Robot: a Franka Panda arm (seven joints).
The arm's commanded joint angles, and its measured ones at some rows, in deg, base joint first. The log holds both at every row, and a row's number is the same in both.
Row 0, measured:
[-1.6, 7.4, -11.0, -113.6, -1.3, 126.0, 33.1]
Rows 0 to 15, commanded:
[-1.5, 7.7, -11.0, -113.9, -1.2, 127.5, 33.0]
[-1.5, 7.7, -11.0, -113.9, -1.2, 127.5, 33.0]
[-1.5, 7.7, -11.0, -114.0, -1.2, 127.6, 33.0]
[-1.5, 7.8, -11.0, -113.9, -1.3, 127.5, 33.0]
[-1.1, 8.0, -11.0, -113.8, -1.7, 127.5, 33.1]
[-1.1, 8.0, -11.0, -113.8, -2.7, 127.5, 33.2]
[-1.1, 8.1, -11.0, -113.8, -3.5, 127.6, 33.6]
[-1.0, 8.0, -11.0, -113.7, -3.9, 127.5, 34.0]
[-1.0, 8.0, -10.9, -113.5, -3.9, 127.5, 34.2]
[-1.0, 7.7, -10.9, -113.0, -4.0, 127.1, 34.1]
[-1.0, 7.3, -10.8, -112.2, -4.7, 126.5, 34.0]
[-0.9, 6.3, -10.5, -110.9, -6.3, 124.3, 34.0]
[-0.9, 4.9, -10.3, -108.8, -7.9, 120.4, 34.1]
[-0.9, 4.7, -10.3, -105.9, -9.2, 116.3, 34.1]
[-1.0, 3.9, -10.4, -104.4, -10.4, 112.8, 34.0]
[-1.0, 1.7, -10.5, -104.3, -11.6, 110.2, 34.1]
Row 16, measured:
[-1.0, 6.0, -10.7, -108.2, -7.8, 119.5, 33.3]
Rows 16 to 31, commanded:
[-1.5, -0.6, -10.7, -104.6, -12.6, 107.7, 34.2]
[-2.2, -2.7, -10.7, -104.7, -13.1, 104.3, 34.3]
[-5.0, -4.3, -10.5, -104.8, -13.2, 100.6, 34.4]
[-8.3, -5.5, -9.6, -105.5, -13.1, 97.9, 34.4]
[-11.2, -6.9, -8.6, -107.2, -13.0, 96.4, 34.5]
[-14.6, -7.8, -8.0, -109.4, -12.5, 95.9, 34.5]
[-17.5, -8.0, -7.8, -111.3, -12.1, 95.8, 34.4]
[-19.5, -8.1, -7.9, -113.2, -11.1, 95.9, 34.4]
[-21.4, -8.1, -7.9, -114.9, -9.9, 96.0, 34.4]
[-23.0, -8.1, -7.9, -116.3, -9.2, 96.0, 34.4]
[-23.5, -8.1, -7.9, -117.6, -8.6, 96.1, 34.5]
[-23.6, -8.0, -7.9, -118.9, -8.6, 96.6, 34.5]
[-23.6, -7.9, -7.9, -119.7, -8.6, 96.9, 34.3]
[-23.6, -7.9, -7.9, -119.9, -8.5, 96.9, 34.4]
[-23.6, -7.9, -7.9, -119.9, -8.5, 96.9, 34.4]
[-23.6, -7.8, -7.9, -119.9, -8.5, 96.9, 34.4]
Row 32, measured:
[-22.8, -7.0, -9.2, -118.9, -9.0, 96.1, 33.6]
